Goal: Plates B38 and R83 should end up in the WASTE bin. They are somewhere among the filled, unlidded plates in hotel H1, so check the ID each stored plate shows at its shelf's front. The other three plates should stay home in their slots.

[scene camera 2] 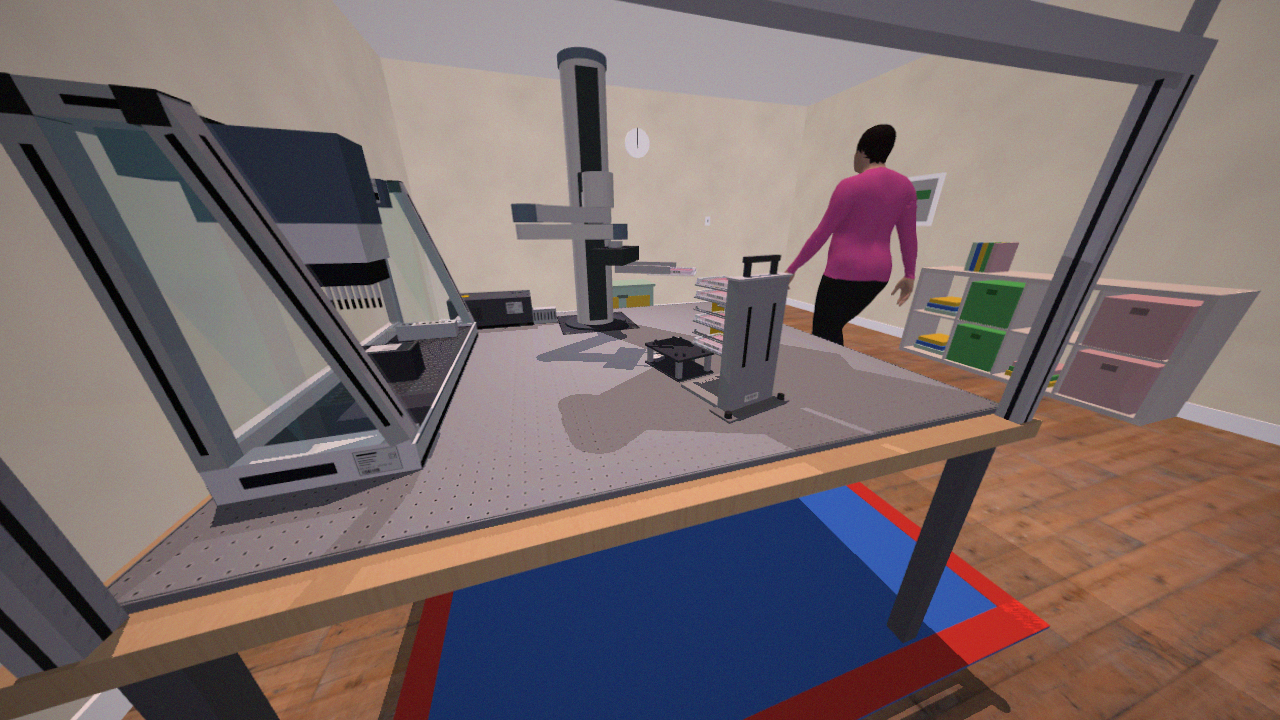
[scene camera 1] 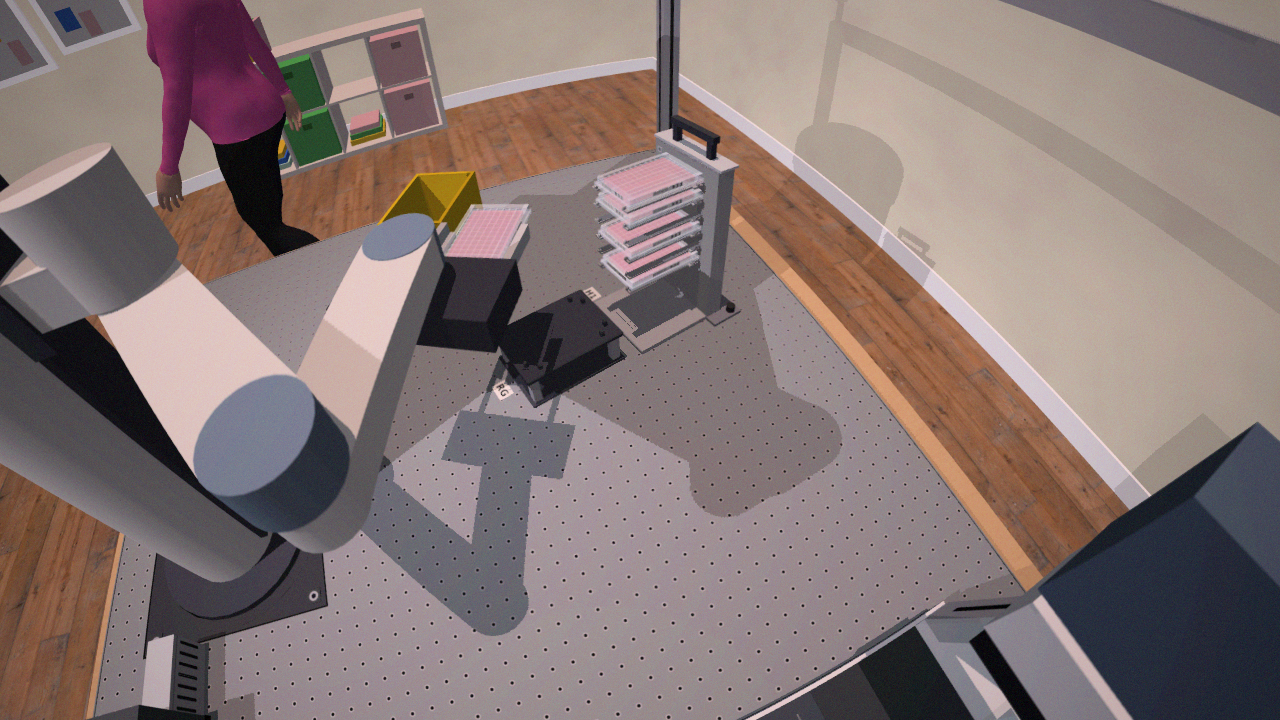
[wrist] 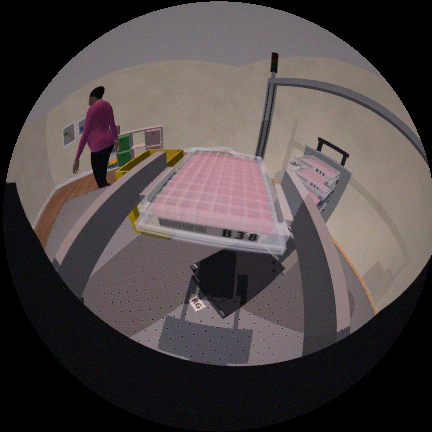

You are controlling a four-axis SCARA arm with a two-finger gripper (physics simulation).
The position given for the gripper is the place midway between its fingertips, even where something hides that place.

In view: the gripper (scene camera 1: 484, 229), a plate B38 (scene camera 1: 486, 231), a plate R83 (scene camera 1: 633, 219), a plate R38 (scene camera 1: 614, 261), a plate B33 (scene camera 1: 643, 182), a hotel H1 (scene camera 2: 758, 375) and a black stand (scene camera 1: 560, 333).
The plate B38 also shows in the wrist view (wrist: 220, 198). The plate B33 is seen too in the wrist view (wrist: 322, 170). The gripper also shows in scene camera 2 (scene camera 2: 673, 267) and in the wrist view (wrist: 222, 167).
